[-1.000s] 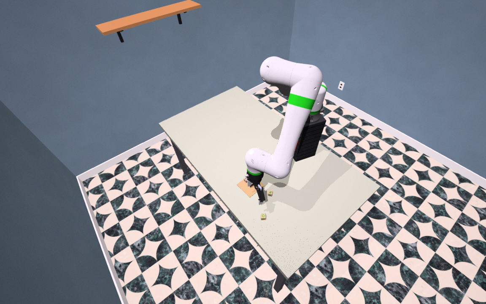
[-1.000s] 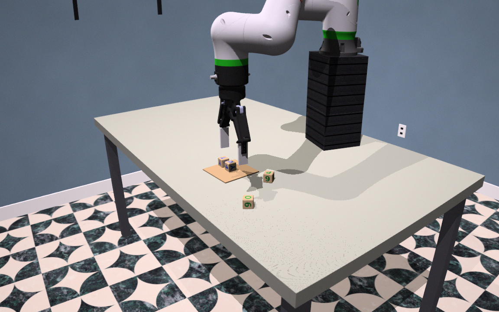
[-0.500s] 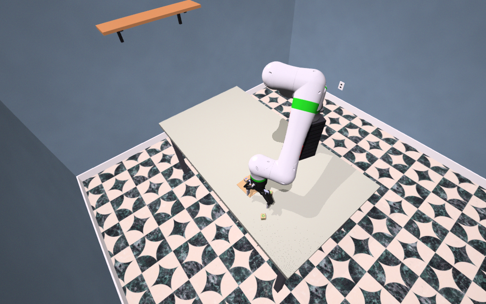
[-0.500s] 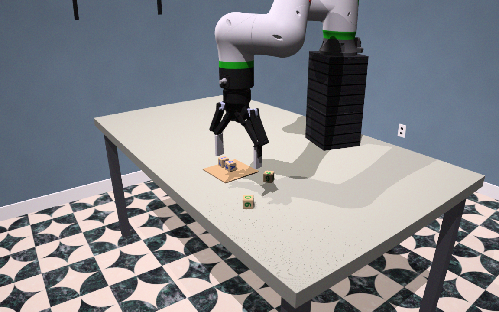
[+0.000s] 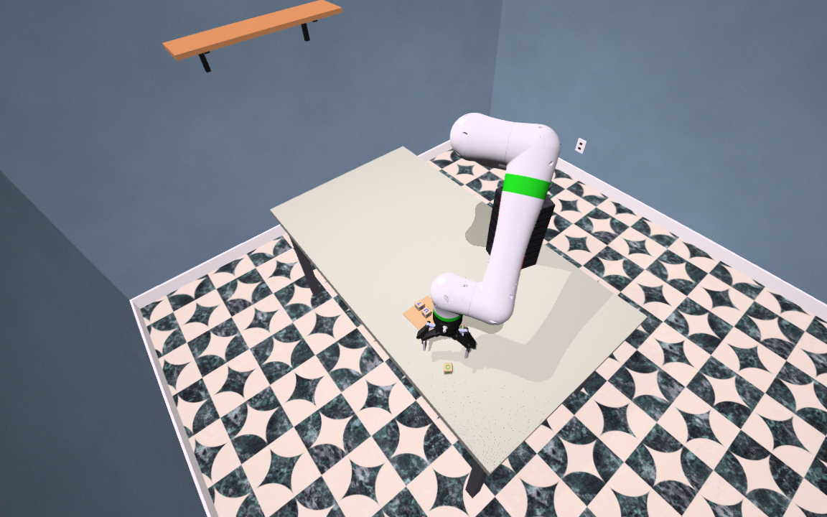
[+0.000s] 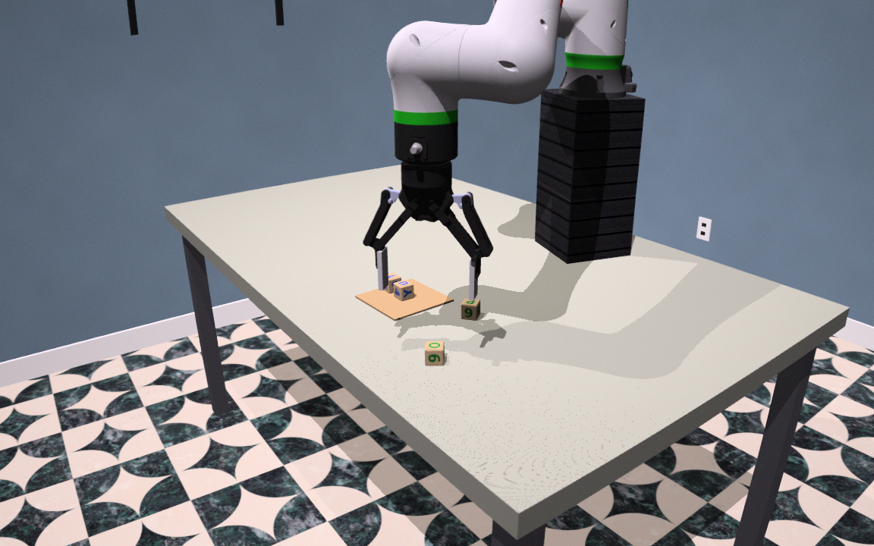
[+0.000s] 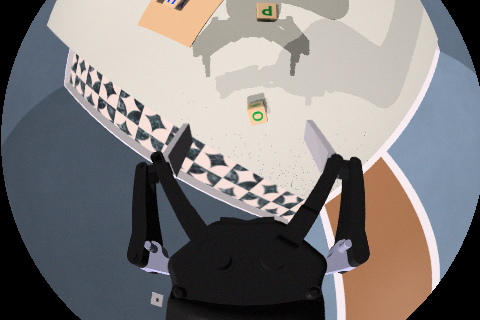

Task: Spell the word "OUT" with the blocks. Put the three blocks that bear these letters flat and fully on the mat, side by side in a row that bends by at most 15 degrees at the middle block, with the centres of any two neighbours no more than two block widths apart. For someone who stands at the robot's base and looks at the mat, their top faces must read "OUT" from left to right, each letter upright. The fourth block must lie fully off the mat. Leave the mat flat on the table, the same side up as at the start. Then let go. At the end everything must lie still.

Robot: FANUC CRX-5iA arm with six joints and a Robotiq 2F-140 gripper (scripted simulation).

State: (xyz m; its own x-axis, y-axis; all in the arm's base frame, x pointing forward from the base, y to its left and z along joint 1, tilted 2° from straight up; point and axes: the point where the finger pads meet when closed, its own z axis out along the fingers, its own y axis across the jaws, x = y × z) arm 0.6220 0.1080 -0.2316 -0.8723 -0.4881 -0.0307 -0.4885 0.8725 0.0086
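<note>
My gripper is now 10 mm short of the wooden block, 20 mm to the right of it and 110 mm above it. From my hand the other things lie so: tan mat: 130 mm behind, 200 mm to the right, 120 mm below.
</note>
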